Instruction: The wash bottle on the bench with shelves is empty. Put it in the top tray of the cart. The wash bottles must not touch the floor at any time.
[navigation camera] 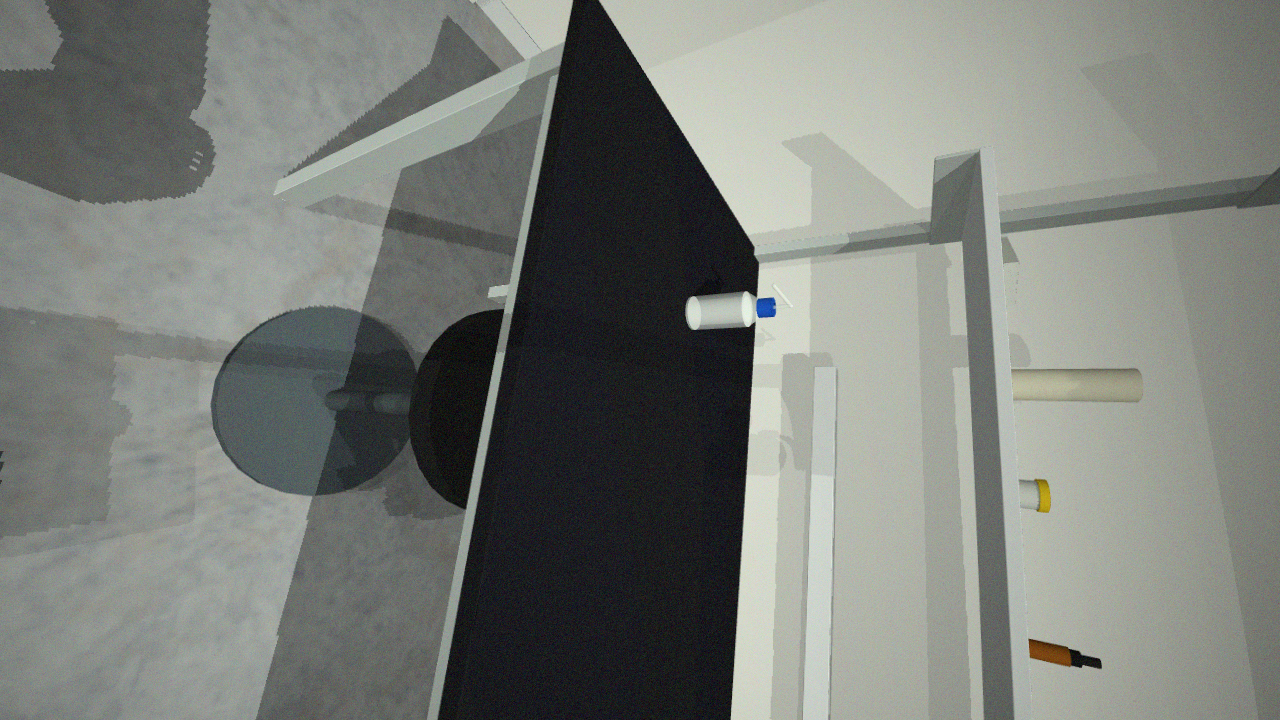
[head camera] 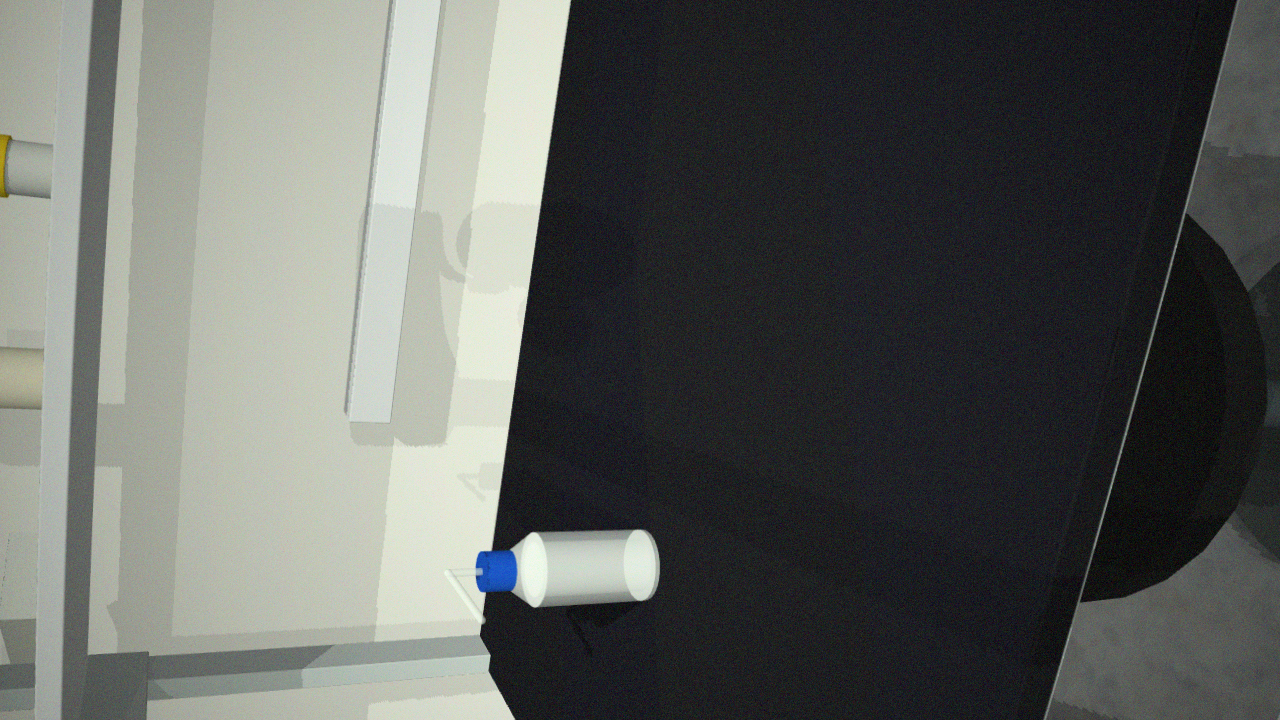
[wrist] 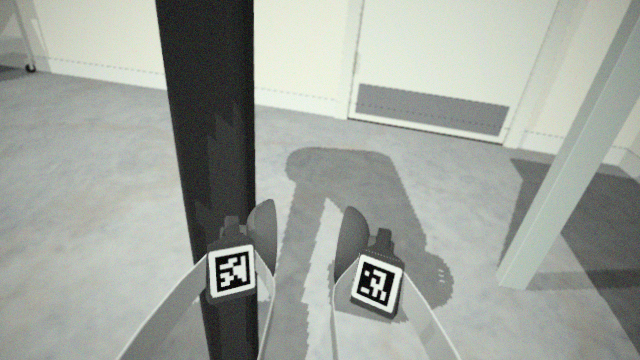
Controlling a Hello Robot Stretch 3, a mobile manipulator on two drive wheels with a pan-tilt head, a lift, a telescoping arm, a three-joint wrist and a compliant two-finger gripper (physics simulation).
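Note:
The wash bottle, white and translucent with a blue cap and a thin bent spout, stands upright on the black top of the bench, near its back edge and one end. The head and navigation pictures are turned sideways. My gripper is open and empty in the wrist view, over the floor, with the bottle not in that view. The cart's top tray does not show; a leg with a caster stands far off at the upper left of the wrist view.
A round black stool stands at the bench's front edge. A shelf above the bench holds several items. A pale bench leg stands right of the gripper. A dark post rises at left.

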